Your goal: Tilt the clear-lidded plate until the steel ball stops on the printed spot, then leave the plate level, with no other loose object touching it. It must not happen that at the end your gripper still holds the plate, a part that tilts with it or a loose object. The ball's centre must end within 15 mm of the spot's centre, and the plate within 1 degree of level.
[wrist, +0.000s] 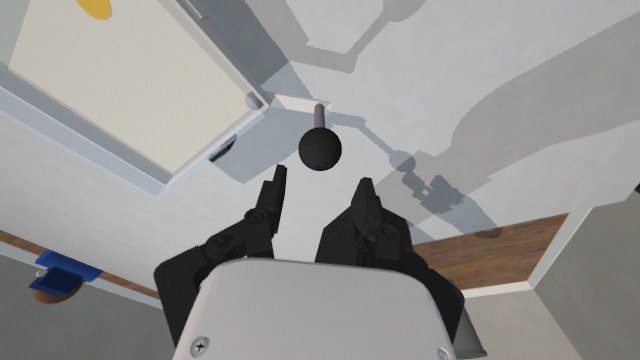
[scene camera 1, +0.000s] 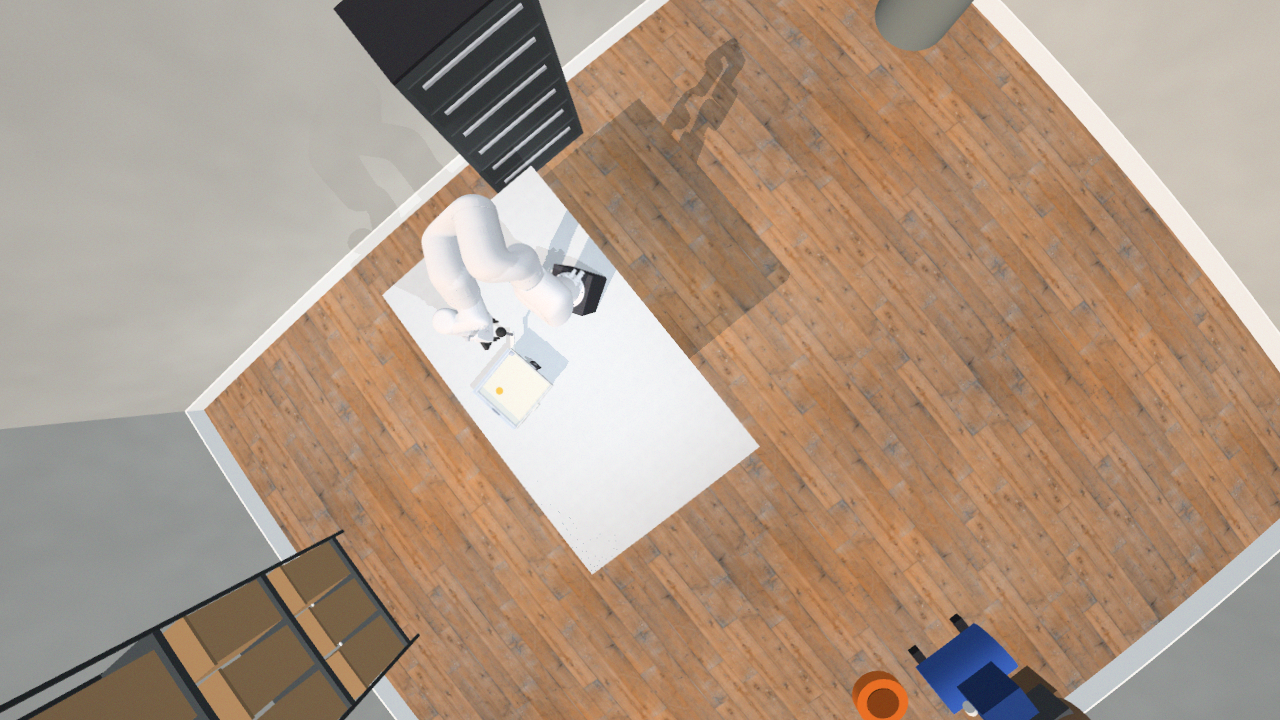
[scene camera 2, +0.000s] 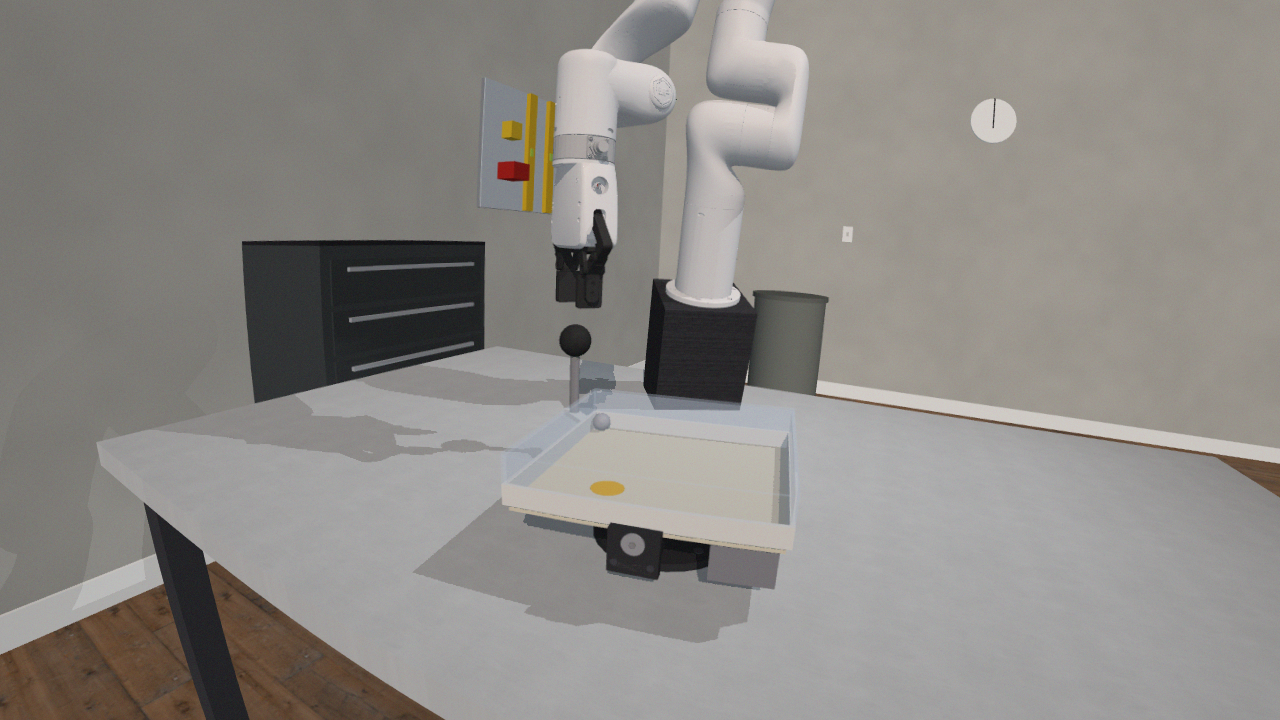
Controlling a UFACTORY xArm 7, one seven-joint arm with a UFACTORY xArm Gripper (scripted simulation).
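Note:
The gripper (wrist: 321,184) is visible, as is a clear-lidded plate (scene camera 2: 722,473). The plate is likewise visible in scene camera 1 (scene camera 1: 512,389) and in the wrist view (wrist: 148,99).

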